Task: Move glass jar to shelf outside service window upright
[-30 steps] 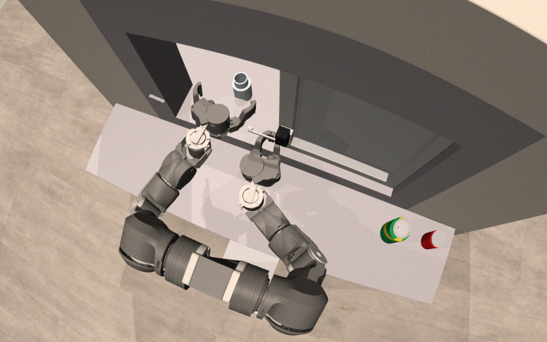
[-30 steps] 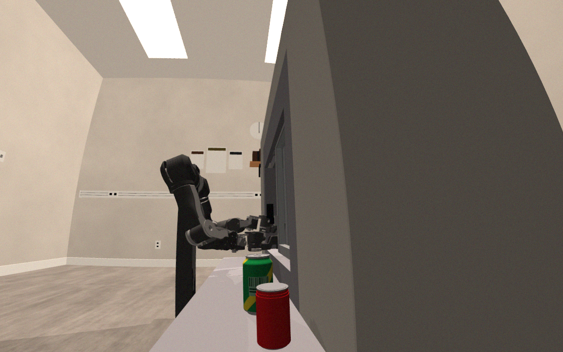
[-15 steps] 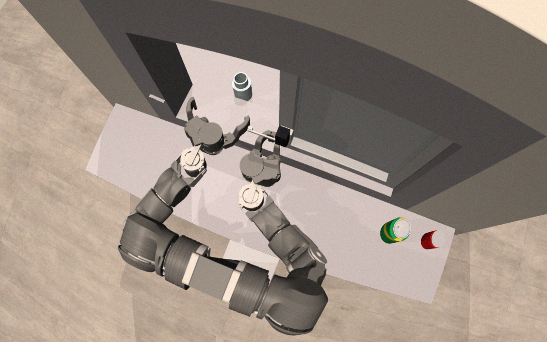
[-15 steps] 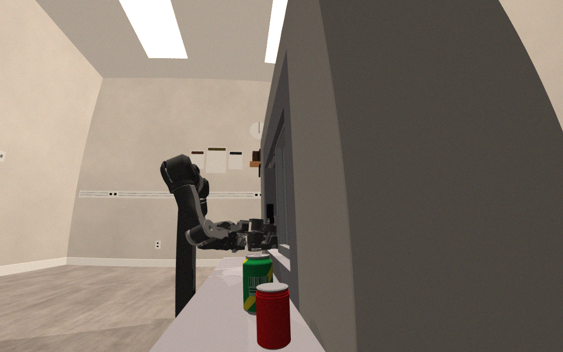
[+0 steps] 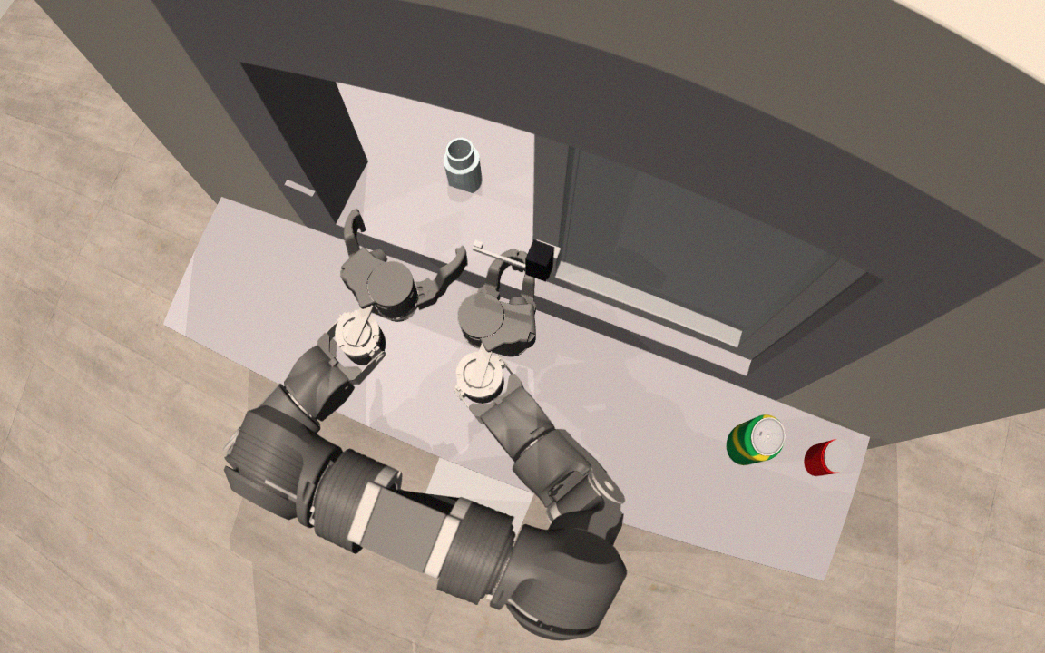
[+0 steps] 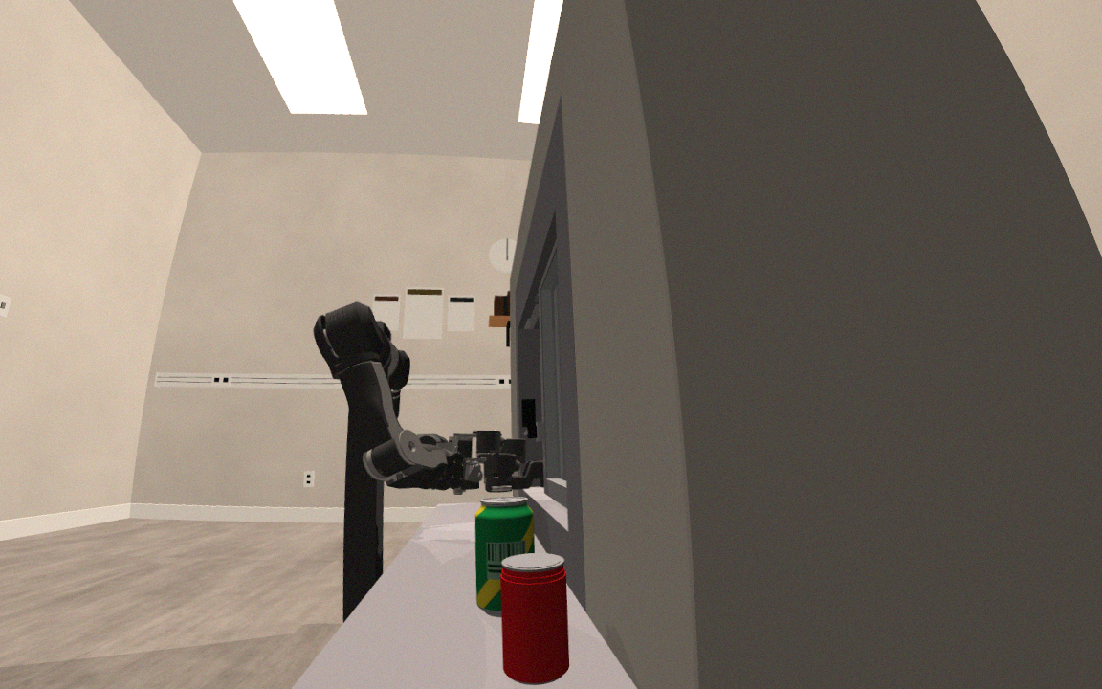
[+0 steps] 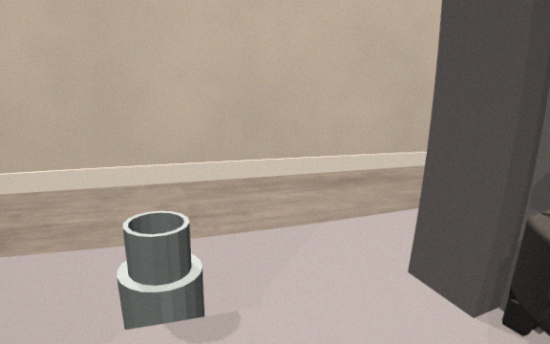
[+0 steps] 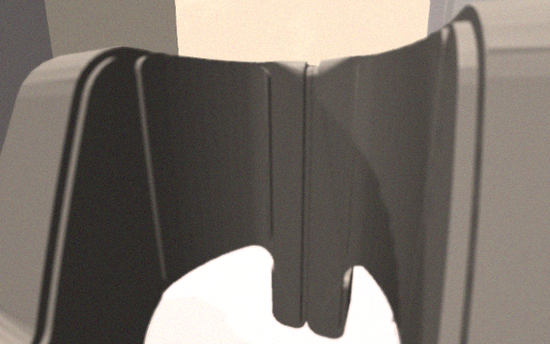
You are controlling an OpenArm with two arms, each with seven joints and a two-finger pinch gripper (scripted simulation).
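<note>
Now: the black handle 1 cm behind my left hand, 14 cm to the right of it and 6 cm above it. The rest, counted from my left hand: sill 5 cm ahead, 17 cm to the right, 14 cm below; upright 8 cm ahead, 17 cm to the right, 13 cm above; glass jar 16 cm ahead, 1 cm to the left, 12 cm below.
</note>
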